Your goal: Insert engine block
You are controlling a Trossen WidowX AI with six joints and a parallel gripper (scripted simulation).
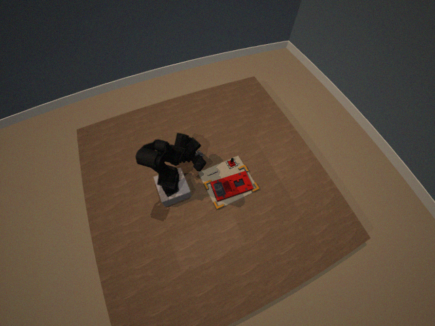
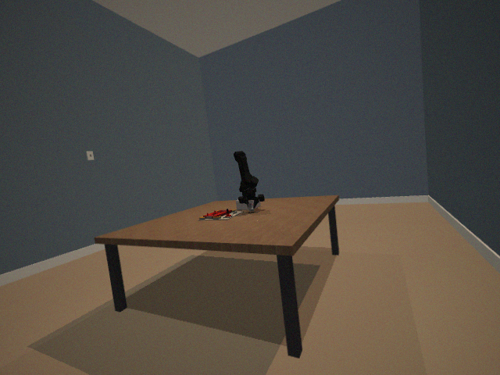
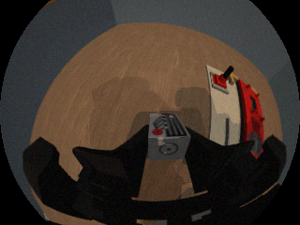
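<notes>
Right now my gripper tip is 10 mm to the left of the grey engine block, 10 mm below it and 10 mm past it.
</notes>
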